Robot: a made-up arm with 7 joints. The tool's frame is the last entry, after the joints. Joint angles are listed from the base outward. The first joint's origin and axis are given. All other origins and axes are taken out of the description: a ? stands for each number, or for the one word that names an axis. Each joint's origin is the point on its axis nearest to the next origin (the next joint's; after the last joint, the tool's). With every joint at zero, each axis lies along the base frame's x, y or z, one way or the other. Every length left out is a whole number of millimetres.
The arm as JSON. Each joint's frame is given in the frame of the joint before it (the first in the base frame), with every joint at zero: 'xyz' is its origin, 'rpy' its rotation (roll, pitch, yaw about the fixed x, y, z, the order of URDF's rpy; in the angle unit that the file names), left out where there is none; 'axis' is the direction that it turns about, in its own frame. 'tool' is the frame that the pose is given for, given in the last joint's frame.
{
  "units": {
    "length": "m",
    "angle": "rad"
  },
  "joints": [
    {
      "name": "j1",
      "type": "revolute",
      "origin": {
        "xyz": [
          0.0,
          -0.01,
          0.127
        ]
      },
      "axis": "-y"
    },
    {
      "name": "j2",
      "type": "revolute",
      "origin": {
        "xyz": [
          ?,
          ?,
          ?
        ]
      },
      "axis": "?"
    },
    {
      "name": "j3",
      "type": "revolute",
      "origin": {
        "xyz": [
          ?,
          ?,
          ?
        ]
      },
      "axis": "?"
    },
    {
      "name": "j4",
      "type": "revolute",
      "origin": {
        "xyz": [
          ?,
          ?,
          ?
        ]
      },
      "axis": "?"
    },
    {
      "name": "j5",
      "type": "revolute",
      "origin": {
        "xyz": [
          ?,
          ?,
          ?
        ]
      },
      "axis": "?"
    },
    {
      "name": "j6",
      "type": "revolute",
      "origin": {
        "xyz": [
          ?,
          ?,
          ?
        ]
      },
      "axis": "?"
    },
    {
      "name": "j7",
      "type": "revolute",
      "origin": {
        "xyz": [
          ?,
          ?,
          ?
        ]
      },
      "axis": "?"
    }
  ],
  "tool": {
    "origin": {
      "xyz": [
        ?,
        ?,
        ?
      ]
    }
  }
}
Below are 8 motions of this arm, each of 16 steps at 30 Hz.
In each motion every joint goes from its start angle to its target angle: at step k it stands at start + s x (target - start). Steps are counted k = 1, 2, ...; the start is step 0. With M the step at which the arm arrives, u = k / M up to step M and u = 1 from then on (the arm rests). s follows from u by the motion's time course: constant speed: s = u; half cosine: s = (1 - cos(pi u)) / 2; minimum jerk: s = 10 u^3 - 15 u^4 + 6 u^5.
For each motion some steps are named. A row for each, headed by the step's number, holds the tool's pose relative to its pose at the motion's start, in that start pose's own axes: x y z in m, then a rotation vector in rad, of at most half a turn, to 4 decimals.
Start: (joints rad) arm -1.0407 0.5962 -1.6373 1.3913 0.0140 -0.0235 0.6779
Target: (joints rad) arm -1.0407 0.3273 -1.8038 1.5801 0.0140 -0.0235 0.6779
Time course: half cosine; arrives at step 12
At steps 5, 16:
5: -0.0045 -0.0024 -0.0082 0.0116 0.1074 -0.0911
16: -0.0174 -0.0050 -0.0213 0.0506 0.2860 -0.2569

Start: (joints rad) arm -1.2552 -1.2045 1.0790 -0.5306 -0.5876 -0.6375 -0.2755
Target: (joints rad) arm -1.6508 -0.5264 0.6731 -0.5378 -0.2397 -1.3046 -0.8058
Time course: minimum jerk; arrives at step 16
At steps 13, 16:
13: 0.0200 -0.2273 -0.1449 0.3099 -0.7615 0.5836
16: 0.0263 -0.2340 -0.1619 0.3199 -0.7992 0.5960

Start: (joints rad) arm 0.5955 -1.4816 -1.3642 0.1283 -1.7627 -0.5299 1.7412
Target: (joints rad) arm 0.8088 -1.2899 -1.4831 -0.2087 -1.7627 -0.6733 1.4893
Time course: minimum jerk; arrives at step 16
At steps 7, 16:
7: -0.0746 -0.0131 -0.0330 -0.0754 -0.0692 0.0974
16: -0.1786 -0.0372 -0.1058 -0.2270 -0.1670 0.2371

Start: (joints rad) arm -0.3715 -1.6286 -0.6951 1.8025 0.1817 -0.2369 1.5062
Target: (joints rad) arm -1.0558 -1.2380 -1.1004 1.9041 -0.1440 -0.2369 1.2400
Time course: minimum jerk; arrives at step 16
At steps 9, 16:
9: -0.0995 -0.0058 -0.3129 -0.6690 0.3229 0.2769
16: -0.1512 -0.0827 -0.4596 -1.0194 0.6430 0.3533

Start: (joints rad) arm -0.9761 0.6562 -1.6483 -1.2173 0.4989 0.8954 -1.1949
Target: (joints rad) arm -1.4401 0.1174 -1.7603 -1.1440 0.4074 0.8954 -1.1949
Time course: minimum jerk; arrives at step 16
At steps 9, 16:
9: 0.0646 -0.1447 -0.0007 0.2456 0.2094 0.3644
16: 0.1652 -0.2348 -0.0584 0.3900 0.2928 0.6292

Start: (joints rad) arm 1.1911 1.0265 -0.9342 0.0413 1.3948 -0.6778 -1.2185
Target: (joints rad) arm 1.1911 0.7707 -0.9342 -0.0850 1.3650 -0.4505 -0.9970
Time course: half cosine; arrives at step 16
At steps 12, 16:
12: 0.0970 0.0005 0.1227 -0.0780 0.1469 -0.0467
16: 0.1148 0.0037 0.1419 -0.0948 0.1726 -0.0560

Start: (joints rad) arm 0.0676 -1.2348 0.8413 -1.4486 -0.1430 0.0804 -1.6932
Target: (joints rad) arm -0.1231 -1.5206 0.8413 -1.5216 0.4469 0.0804 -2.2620
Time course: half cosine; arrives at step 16
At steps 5, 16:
5: 0.0291 0.0917 0.0332 -0.0279 0.0640 -0.0439
16: 0.2355 0.4161 0.0741 -0.1476 0.2765 -0.2096

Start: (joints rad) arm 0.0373 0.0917 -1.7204 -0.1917 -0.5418 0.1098 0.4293
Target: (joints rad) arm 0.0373 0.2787 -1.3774 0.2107 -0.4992 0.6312 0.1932
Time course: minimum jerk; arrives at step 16
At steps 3, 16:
3: -0.0086 0.0003 -0.0069 0.0092 0.0162 -0.0069
16: -0.1612 0.0799 -0.1375 0.3098 0.2518 -0.0325

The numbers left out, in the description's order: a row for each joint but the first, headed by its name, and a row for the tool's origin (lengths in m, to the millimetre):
j2: xyz 0.557 0.0 -0.025, axis +x
j3: xyz 0.0 0.093 0.162, axis -z
j4: xyz -0.333 0.027 0.0, axis +x
j5: xyz 0.0 -0.086 0.159, axis -z
j6: xyz -0.019 -0.353 0.0, axis +y
j7: xyz 0.202 0.0 -0.161, axis -z
tool: xyz -0.113 0.2 0.0

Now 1 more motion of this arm.
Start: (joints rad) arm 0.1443 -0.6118 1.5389 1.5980 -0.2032 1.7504 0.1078
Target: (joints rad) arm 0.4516 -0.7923 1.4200 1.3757 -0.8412 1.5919 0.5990
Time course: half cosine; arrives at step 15
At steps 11, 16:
11: 0.0794 -0.0295 0.2363 -0.5985 -0.4007 -0.5047
16: 0.0877 -0.0268 0.2935 -0.7004 -0.5111 -0.5970

